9 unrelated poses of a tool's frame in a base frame.
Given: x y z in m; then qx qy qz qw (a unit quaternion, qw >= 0).
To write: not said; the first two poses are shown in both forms.
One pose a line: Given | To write
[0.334, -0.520, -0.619, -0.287, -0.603, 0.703, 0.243] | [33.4, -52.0, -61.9, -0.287, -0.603, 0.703, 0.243]
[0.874, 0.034, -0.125, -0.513, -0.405, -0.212, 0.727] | [87.4, 3.4, -12.5, -0.513, -0.405, -0.212, 0.727]
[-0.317, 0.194, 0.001, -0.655, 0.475, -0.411, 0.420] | [-31.7, 19.4, 0.1, -0.655, 0.475, -0.411, 0.420]
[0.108, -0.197, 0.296, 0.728, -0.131, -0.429, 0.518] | [10.8, -19.7, 29.6, 0.728, -0.131, -0.429, 0.518]
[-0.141, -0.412, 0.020, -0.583, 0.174, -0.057, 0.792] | [-14.1, -41.2, 2.0, -0.583, 0.174, -0.057, 0.792]
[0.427, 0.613, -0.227, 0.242, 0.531, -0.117, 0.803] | [42.7, 61.3, -22.7, 0.242, 0.531, -0.117, 0.803]
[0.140, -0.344, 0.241, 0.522, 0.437, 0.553, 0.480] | [14.0, -34.4, 24.1, 0.522, 0.437, 0.553, 0.480]
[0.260, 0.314, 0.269, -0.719, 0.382, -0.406, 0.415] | [26.0, 31.4, 26.9, -0.719, 0.382, -0.406, 0.415]
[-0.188, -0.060, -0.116, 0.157, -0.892, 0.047, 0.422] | [-18.8, -6.0, -11.6, 0.157, -0.892, 0.047, 0.422]
